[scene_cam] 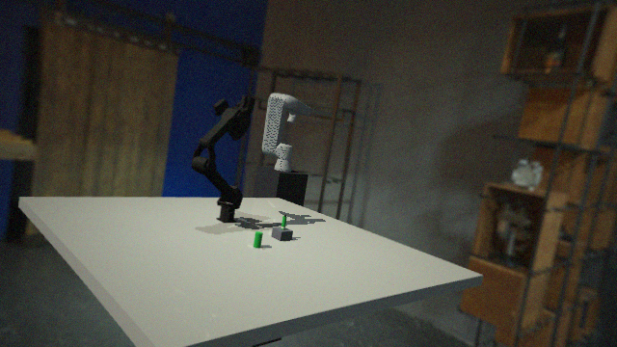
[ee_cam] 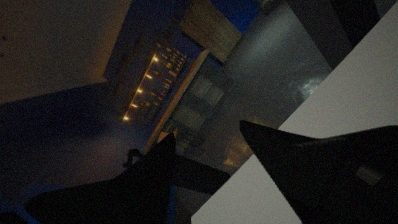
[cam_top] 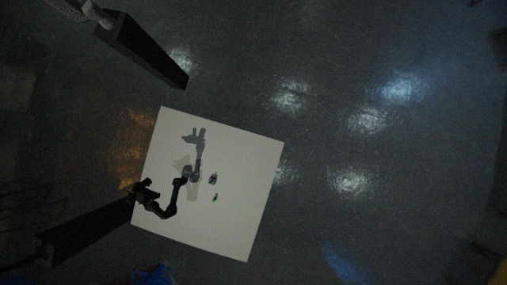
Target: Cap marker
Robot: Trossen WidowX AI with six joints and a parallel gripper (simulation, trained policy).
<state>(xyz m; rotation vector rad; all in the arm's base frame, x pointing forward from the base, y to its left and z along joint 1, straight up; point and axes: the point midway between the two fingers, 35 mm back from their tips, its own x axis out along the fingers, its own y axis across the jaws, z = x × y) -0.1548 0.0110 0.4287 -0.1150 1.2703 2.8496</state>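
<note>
The green cap is 54 cm ahead of my gripper tip, 40 cm below it and 9 cm to the right of it. Round my gripper tip: holder block (47 cm ahead, 41 cm below, 8 cm to the left).
</note>
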